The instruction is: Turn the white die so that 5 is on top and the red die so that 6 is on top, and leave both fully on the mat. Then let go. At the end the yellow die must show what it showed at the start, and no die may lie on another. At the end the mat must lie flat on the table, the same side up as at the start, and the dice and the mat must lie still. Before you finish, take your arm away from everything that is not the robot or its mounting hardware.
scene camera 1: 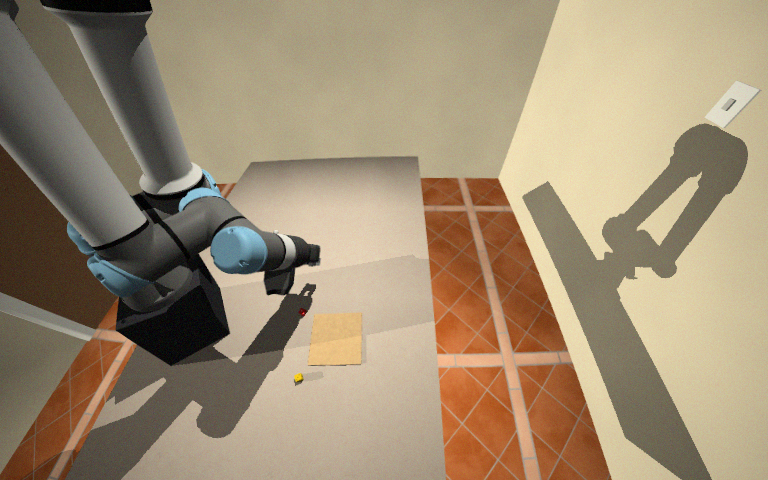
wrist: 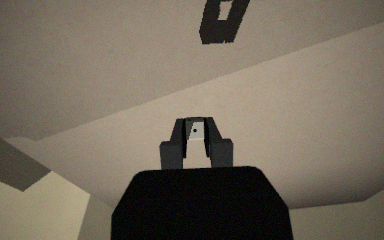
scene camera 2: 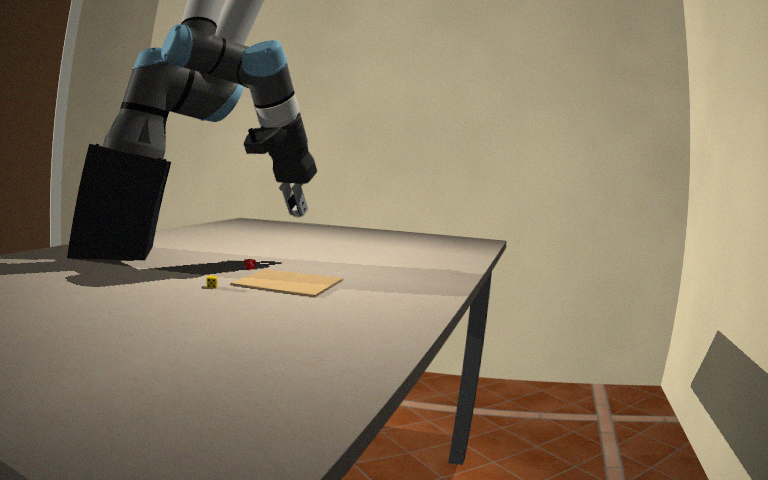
Scene:
A tan mat shows in scene camera 1 and in scene camera 2; in the wrist view it is out of frame. One and the same spot on the tan mat: (scene camera 1: pixel 336 339) is (scene camera 2: pixel 287 281).

